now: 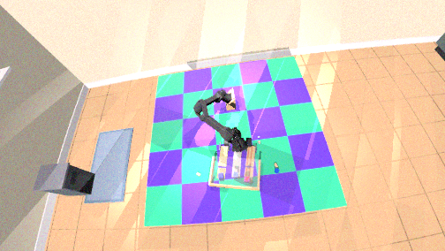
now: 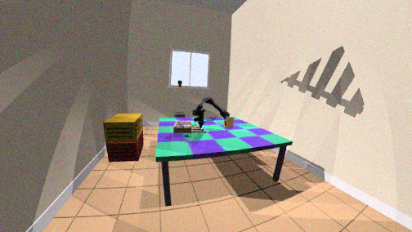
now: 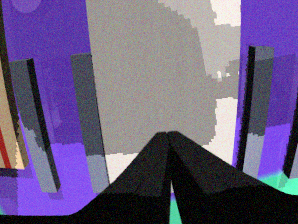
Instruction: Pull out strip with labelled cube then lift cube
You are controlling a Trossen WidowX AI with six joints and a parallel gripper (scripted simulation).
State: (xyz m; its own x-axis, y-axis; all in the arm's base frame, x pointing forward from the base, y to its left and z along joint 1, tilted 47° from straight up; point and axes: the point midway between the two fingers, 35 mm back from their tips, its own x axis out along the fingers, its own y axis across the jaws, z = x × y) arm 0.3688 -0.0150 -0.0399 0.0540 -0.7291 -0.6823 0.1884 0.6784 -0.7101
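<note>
My gripper tip is 20 cm short of the labelled cube, 4 cm to the left of it and 2 cm below it. The rest, counted from my gripper tip: blue piece 23 cm to the left, 21 cm ahead.
</note>
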